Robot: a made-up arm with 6 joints.
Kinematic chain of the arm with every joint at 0, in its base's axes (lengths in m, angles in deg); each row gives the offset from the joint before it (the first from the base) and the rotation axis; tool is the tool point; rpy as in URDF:
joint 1: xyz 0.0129 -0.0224 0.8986 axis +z
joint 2: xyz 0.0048 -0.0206 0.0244 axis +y
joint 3: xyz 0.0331 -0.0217 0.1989 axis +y
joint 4: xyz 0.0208 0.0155 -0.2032 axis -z
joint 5: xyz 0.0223 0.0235 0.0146 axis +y
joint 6: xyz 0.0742 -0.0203 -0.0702 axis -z
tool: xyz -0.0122 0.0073 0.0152 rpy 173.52 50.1 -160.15
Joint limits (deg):
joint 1: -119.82..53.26
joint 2: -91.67..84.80
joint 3: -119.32..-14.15
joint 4: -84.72..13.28
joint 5: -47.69..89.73
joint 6: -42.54..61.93
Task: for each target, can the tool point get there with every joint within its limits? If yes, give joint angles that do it. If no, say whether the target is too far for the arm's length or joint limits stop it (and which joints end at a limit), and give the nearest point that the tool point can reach.
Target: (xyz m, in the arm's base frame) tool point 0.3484 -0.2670 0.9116
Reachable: yes | joints -36.06 52.55 -90.79 -7.16 -13.28 21.17
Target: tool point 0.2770 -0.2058 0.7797
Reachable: yes | joints -44.71 63.42 -72.36 -42.89 -18.90 30.75
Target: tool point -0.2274 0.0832 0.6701
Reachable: no: joint limits stop it (at a limit: joint 1, joint 2, joint 4, joint 5, joint 6) | nearest point -0.0607 -0.0354 0.6969 | short by 0.206 m
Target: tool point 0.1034 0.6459 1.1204
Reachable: no: too far | nearest point 0.0698 0.3977 1.0977 | short by 0.251 m
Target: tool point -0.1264 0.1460 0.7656
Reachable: no: joint limits stop it (at a limit: joint 1, joint 2, joint 6) | nearest point -0.0228 0.0792 0.7734 | short by 0.124 m
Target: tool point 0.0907 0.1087 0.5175
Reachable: no: joint limits stop it (at a limit: joint 1, joint 2, joint 6) | nearest point 0.1124 0.1113 0.6255 | short by 0.110 m
